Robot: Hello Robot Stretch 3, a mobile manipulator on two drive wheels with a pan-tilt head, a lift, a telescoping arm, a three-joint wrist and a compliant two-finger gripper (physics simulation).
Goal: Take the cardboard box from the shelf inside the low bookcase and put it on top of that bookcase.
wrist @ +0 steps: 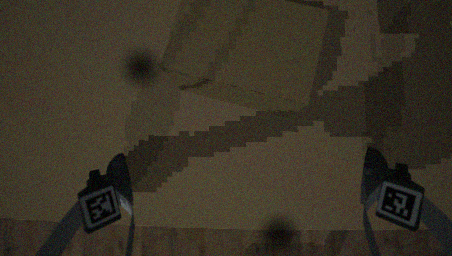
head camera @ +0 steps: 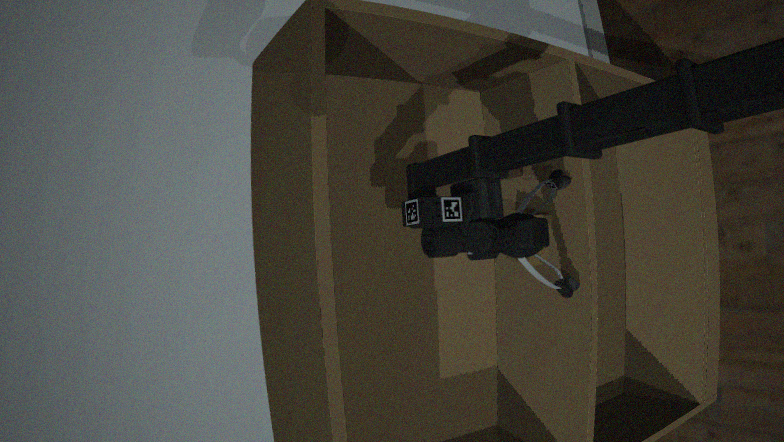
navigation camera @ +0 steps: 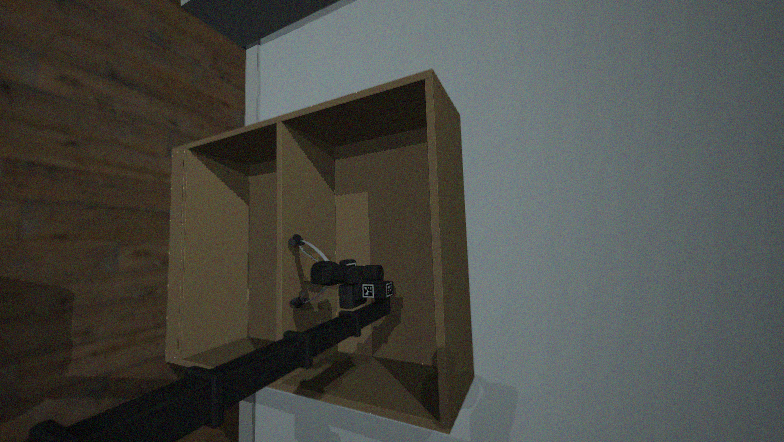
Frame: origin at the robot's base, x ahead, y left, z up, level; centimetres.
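Seen in the pictures: gripper, fingertip midpoint: (wrist: 242, 170) (head camera: 569, 233) (navigation camera: 292, 270).
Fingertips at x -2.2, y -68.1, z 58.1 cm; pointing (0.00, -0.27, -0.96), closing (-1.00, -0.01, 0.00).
Pixels of each thing's middle, then the offset from my fingertips to it. "*": a spot on its surface instead. Level surfaces: height alone.
- low bookcase, surface spot: (head camera: 290, 219) * dz +47.9, dx -3.8, dy -3.8 cm
- cardboard box, body centre: (wrist: 243, 55) (head camera: 529, 236) (navigation camera: 317, 268) dz +2.4, dx -0.2, dy -8.2 cm
- wood floor, its level: dz -58.1 cm
The low bookcase (head camera: 290, 219) (navigation camera: 452, 247) appears turned sideways in the head and navigation views. The cardboard box (wrist: 272, 55) rests on its middle shelf (head camera: 540, 334) (navigation camera: 307, 192) (wrist: 250, 200), at the upper middle of the wrist view. In the head view a small part of the box (head camera: 536, 204) shows behind the gripper. My gripper (head camera: 563, 232) (navigation camera: 297, 271) (wrist: 242, 170) is open and empty inside the upper compartment, with its fingers spread wide, pointing toward the shelf. In the wrist view the box lies beyond the fingertips, not between them. Much of the box is hidden in the head and navigation views.
My telescoping arm (head camera: 631, 115) (navigation camera: 247, 367) reaches in through the bookcase's open front. The top board is close to the wrist joints. A side panel bounds the compartment at each end. The pale wall (head camera: 131, 219) (navigation camera: 603, 219) and wood floor (head camera: 752, 247) (navigation camera: 82, 164) surround the bookcase.
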